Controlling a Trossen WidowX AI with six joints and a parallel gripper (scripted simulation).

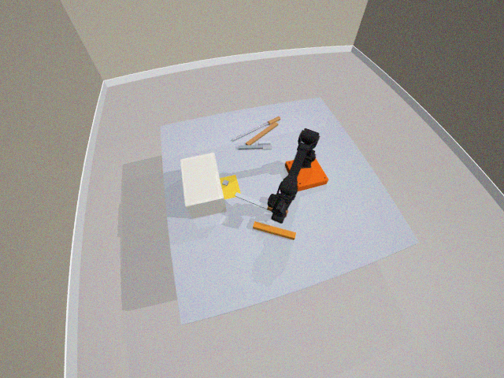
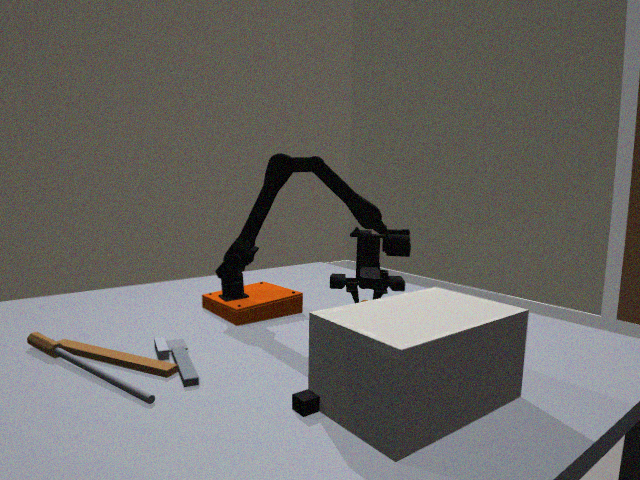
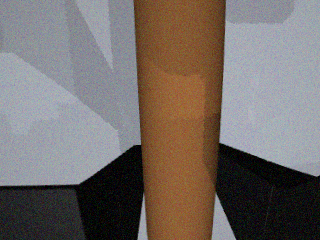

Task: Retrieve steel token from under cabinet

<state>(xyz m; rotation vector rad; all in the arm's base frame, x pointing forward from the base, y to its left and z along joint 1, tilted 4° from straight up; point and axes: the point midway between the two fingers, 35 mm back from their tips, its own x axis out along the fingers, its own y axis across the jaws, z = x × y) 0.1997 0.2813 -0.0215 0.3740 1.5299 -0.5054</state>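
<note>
Right now my gripper tip is 60 mm short of the orange flat bar, 100 mm to the right of it and 10 mm below it. The rest, counted from my gripper tip: small grey token 290 mm ahead, 230 mm to the right; wooden stick 10 mm ahead, 600 mm to the right.
</note>
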